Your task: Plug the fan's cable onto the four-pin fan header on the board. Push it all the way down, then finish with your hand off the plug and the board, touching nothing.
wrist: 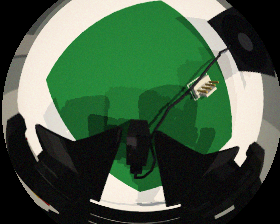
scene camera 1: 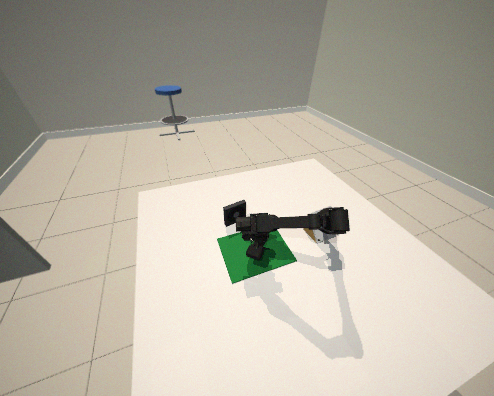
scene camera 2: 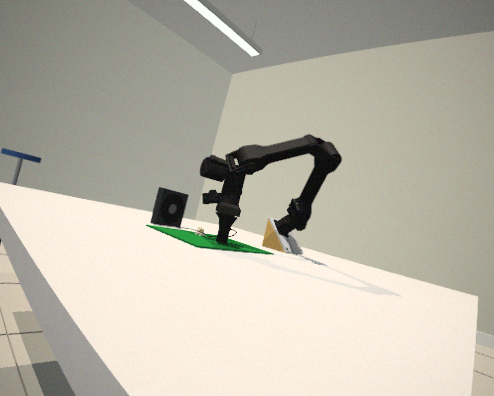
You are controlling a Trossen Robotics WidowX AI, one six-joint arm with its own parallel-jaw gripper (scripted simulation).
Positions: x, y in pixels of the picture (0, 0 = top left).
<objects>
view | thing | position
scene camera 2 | my gripper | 220, 237
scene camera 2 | black fan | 169, 206
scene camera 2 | green board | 201, 242
</objects>
